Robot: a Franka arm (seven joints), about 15 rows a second.
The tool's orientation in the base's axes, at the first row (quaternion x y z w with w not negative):
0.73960 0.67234 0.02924 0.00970
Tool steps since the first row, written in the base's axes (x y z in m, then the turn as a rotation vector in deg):
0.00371 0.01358 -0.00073 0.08 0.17 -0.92
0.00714 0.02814 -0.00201 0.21 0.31 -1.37
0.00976 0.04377 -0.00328 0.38 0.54 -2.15
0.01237 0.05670 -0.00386 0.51 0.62 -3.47
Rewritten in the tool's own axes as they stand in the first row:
0.01384 0.00235 0.00128 0.15 0.01 0.93
0.02861 0.00430 0.00311 0.29 0.11 1.39
0.04438 0.00533 0.00492 0.51 0.21 2.18
0.05747 0.00666 0.00596 0.56 0.26 3.51

